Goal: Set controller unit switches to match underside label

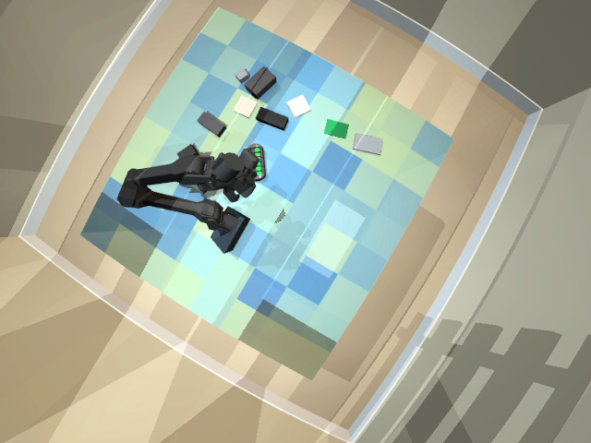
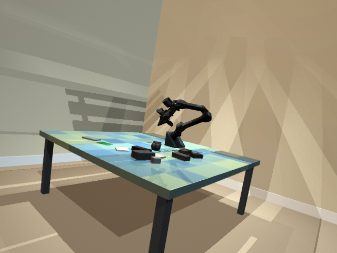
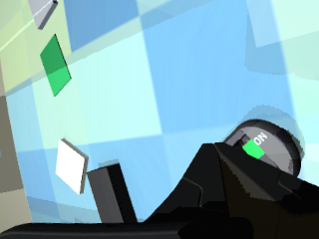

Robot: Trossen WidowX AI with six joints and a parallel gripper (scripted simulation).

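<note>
Now: the black block 25 cm ahead of my gripper tip, 16 cm below it and 13 cm to the left of it. From my gripper tip the other things lie so: green tile: 38 cm ahead, 17 cm below, 12 cm to the right; dark grey block: 36 cm ahead, 27 cm to the left, 15 cm below; grey plate: 40 cm ahead, 28 cm to the right, 16 cm below.
</note>
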